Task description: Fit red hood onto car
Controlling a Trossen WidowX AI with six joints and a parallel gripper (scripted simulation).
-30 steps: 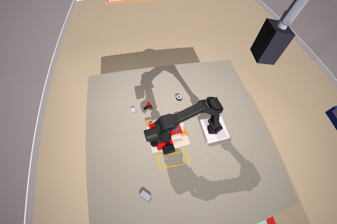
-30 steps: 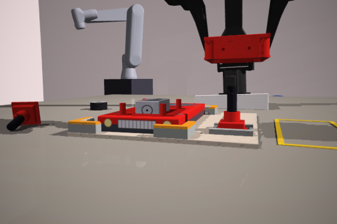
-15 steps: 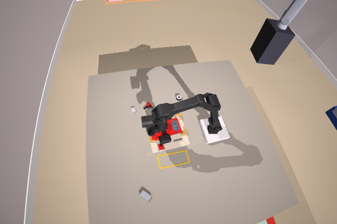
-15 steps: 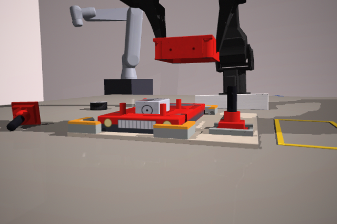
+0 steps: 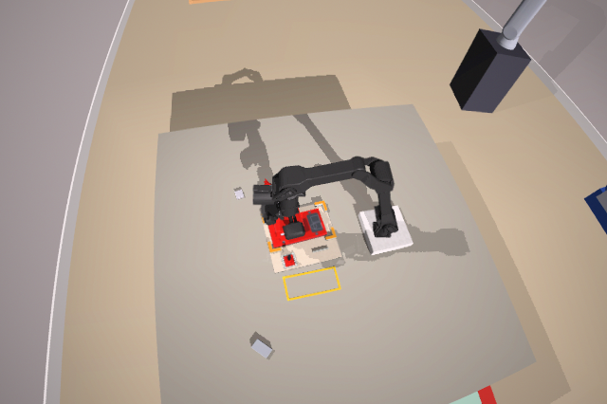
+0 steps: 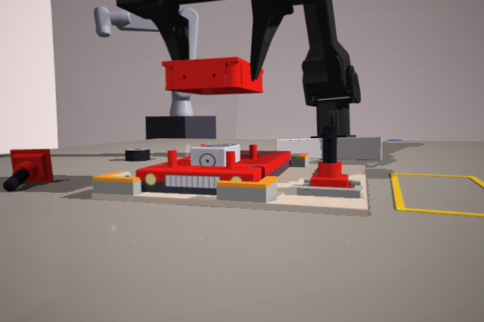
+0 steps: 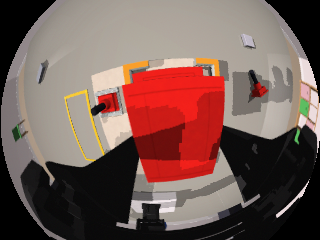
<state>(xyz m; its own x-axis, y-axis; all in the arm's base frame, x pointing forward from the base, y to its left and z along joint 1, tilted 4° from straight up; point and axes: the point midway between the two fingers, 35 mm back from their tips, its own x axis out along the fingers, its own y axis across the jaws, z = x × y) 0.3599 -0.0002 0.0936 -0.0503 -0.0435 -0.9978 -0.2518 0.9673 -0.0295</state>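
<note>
Now: the grey engine block 80 mm below my gripper tip. Round my gripper tip: black wheel 260 mm to the right, 140 mm behind, 100 mm below; red hood 10 mm above; jig 90 mm below, 40 mm behind.
</note>
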